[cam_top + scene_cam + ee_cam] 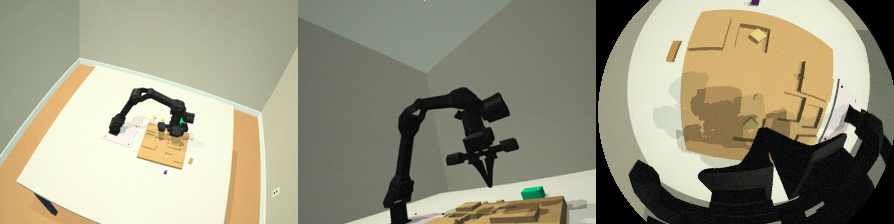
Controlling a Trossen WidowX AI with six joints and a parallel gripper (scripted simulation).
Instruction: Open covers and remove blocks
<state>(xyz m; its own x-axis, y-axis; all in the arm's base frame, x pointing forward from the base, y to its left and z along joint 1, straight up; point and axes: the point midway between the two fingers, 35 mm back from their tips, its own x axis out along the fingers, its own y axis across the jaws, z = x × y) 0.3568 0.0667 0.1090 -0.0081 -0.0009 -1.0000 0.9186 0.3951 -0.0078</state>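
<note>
Now: gripper tip 5 cm short of the purple block, 23 cm to the left of it and 7 cm above it. The rest, counted from my gripper tip: orange block 19 cm ahead, 9 cm to the right, 8 cm below; green block 2 cm ahead, 21 cm to the left, 7 cm below.
</note>
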